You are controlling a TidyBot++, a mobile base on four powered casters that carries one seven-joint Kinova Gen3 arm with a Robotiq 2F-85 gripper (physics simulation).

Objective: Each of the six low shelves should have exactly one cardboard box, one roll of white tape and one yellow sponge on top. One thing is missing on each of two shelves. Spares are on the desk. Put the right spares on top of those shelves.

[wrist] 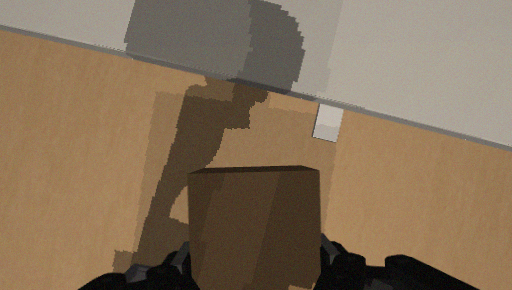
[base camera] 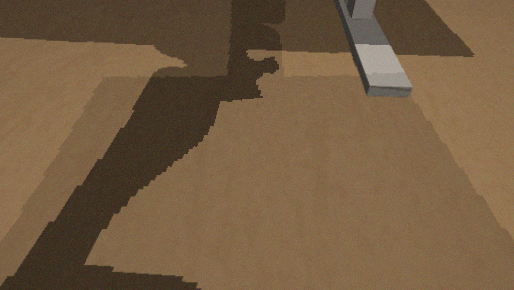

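Note:
A brown cardboard box (wrist: 254, 225) is at the bottom middle of the wrist view, between the two black fingers. My gripper (wrist: 255, 255) is shut on this box and holds it above the wooden floor, beside the desk edge. The light grey desk top (wrist: 425, 65) crosses the upper part of the wrist view, with a shadow over it. The low shelves, tape rolls and sponges do not show in these views. The gripper does not show in the base camera view.
A grey desk foot (base camera: 382, 62) (wrist: 328, 123) stands on the wooden floor (base camera: 325, 200) (wrist: 75, 150), at the upper right of the base camera view. Part of an upright rises from it. Dark shadows lie across the floor.

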